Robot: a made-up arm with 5 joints. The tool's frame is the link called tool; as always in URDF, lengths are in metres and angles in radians. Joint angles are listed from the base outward.
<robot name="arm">
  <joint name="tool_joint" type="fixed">
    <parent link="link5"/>
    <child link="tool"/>
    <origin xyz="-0.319 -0.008 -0.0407" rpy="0 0 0"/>
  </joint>
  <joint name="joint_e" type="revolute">
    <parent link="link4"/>
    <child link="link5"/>
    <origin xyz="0.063 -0.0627 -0.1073" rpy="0 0 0"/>
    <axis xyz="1 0 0"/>
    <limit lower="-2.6" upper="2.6"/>
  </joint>
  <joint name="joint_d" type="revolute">
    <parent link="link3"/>
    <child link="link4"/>
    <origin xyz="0.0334 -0.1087 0.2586" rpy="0 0 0"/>
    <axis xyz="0 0 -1"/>
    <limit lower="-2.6" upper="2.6"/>
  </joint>
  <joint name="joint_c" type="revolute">
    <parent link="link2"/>
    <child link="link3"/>
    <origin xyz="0.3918 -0.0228 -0.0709" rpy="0 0 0"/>
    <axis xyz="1 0 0"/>
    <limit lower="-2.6" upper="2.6"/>
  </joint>
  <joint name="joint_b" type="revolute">
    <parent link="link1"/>
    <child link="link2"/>
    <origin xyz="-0.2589 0.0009 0.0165" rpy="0 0 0"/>
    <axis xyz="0 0 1"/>
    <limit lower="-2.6" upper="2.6"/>
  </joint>
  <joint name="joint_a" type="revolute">
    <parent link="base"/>
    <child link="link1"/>
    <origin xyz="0 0 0.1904" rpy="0 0 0"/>
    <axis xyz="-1 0 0"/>
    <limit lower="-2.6" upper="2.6"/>
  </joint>
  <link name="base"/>
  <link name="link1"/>
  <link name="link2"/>
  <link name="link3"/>
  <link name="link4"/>
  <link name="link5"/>
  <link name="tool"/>
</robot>
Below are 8 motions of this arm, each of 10 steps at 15 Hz.
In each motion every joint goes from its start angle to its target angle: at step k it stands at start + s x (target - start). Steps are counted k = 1, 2, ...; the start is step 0. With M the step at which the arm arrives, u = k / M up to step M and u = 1 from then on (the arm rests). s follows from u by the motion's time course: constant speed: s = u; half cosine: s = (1 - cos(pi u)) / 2; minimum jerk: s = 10 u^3 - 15 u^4 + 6 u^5.
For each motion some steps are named. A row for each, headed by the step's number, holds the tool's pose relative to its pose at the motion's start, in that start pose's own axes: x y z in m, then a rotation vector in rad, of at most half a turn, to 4 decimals.
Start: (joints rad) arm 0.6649 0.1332 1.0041 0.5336 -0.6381
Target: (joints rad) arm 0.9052 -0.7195 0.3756 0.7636 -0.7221
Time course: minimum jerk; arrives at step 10
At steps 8, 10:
8: -0.1343 -0.0034 0.0884 -0.3517 -0.2485 -1.2044
10: -0.1393 -0.0005 0.0910 -0.3643 -0.2538 -1.2822

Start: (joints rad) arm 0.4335 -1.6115 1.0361 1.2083 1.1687
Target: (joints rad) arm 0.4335 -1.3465 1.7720 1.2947 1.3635
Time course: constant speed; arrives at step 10
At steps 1, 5, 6, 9, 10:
1: 0.0057 0.0030 -0.0016 0.0235 0.0332 -0.0697
5: 0.0357 0.0083 -0.0127 0.1011 0.1373 -0.3632
6: 0.0446 0.0075 -0.0167 0.1164 0.1558 -0.4397
9: 0.0735 -0.0009 -0.0317 0.1521 0.1926 -0.6747
10: 0.0836 -0.0060 -0.0376 0.1607 0.1985 -0.7545

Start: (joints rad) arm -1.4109 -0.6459 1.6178 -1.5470 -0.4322
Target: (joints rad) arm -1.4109 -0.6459 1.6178 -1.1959 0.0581
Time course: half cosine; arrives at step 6
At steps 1, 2, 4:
1: -0.0019 0.0068 0.0023 0.0328 0.0095 -0.0215
2: -0.0063 0.0257 0.0089 0.1225 0.0318 -0.0819
4: -0.0103 0.0780 0.0288 0.3656 0.0651 -0.2567

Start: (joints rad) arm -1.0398 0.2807 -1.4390 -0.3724 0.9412
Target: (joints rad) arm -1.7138 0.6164 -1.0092 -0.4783 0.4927
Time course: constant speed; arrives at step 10
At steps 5, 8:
5: -0.0356 -0.1107 -0.0178 0.1918 -0.2760 0.2622
8: -0.0389 -0.1696 -0.0525 0.2877 -0.4860 0.3910

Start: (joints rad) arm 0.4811 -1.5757 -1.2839 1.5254 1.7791
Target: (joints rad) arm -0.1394 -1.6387 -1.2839 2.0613 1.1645
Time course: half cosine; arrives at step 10
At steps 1, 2, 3, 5, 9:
1: -0.0059 -0.0032 -0.0009 -0.0208 0.0010 -0.0003
2: -0.0232 -0.0124 -0.0028 -0.0812 0.0039 -0.0007
3: -0.0506 -0.0268 -0.0037 -0.1753 0.0088 0.0007
5: -0.1242 -0.0650 0.0059 -0.4236 0.0221 0.0157
9: -0.2398 -0.1230 0.0583 -0.8148 0.0374 0.0746

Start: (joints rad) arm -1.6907 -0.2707 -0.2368 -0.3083 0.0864
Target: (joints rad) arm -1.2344 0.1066 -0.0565 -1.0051 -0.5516
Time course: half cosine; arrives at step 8
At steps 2, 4, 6, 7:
2: 0.0240 -0.0201 0.0197 -0.1391 -0.0066 0.1528
4: 0.1067 -0.0474 0.0731 -0.4677 -0.0425 0.5269
6: 0.2156 -0.0344 0.1231 -0.7608 -0.1092 0.9142
7: 0.2520 -0.0214 0.1348 -0.8384 -0.1365 1.0363

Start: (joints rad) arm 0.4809 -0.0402 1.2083 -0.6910 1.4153
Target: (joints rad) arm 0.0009 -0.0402 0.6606 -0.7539 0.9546
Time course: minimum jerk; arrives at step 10
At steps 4, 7, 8, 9, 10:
4: 0.0006 -0.0094 0.0036 -0.1610 0.0177 -0.0123
7: 0.0044 -0.0233 0.0094 -0.4225 0.0524 -0.0283
8: 0.0056 -0.0258 0.0105 -0.4751 0.0603 -0.0308
9: 0.0062 -0.0270 0.0110 -0.4998 0.0642 -0.0319
10: 0.0063 -0.0272 0.0111 -0.5041 0.0648 -0.0321

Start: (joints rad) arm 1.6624 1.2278 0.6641 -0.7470 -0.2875
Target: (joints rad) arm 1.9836 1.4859 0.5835 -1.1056 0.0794
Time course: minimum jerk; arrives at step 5
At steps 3, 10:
3: 0.0489 -0.0356 -0.0732 0.3872 0.2185 0.2984
10: 0.0670 -0.0417 -0.1210 0.5949 0.3269 0.4179

